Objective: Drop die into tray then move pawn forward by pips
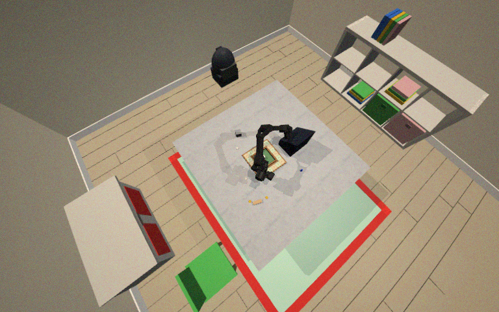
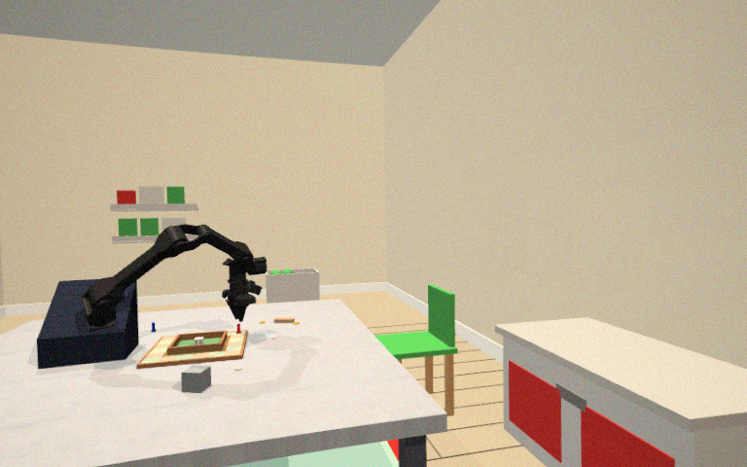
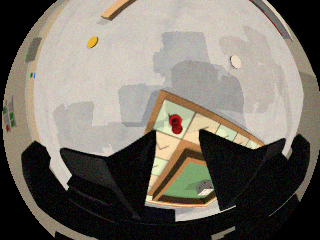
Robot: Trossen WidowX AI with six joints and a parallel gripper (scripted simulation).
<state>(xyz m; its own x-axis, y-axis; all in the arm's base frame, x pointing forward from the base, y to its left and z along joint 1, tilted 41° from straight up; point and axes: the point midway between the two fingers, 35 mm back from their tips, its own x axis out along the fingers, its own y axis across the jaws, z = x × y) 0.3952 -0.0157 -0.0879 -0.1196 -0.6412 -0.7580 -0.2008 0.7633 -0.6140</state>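
Now: gripper tip 3 cm above the red pawn. Also, from my gripper tip: white die 14 cm behind, 10 cm to the right, 3 cm below; then green dice tray 14 cm behind, 9 cm to the right, 5 cm below; then blue pawn 28 cm behind, 22 cm to the left, 4 cm below.
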